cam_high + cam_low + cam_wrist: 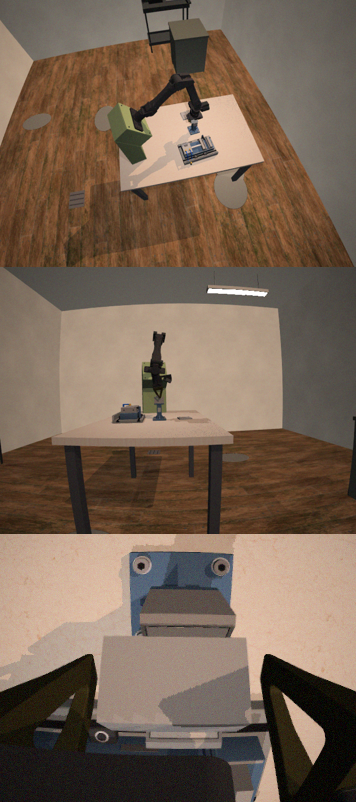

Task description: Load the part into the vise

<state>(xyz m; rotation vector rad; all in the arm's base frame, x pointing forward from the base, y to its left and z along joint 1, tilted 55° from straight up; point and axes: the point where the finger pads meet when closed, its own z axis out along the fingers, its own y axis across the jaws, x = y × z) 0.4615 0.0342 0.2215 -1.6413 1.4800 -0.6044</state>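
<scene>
Right now my hand is 10 mm to the left of the part and 10 mm above it. From my hand the other things lie so: moving jaw (200 mm to the right, 80 mm below, 20 mm ahead); then dark work stop rod (150 mm to the right, 70 mm below, 50 mm ahead); then grey jaw (200 mm to the right, 80 mm below, 80 mm ahead).
</scene>
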